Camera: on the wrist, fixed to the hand. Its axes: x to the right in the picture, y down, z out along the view.
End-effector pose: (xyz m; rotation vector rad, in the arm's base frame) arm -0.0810 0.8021 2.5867 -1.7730 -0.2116 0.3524
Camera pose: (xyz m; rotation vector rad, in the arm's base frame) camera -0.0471 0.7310 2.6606 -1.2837 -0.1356 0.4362
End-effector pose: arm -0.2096 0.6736 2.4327 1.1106 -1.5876 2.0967
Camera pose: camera -0.2100 0.7774 2.4627 1.3176 -1.1371 2.5677
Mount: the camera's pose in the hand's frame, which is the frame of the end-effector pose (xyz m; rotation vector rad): -0.0007 -0.0571 -0.0917 0.4893 -0.0637 0.0227
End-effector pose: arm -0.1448 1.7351 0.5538 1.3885 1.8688 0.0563
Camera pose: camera -0.2455 1.7484 0.5906 1.7101 1.8870 -0.4567
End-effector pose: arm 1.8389 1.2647 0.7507 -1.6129 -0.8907 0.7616
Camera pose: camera 1.9067 1.2259 0.8253 -1.1725 -0.6647 0.9658
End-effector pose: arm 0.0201 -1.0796 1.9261 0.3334 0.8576 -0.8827
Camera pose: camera -0.0723 -1.0610 1.8733 0.7341 0.5692 -1.0725
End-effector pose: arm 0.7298 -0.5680 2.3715 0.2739 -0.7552 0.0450
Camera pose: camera 0.7987 -0.5990 2.2943 0.7349 -0.8042 0.2453
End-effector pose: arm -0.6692 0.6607 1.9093 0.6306 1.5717 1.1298
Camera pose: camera -0.7465 0.6049 1.8586 0.9967 1.8010 0.7294
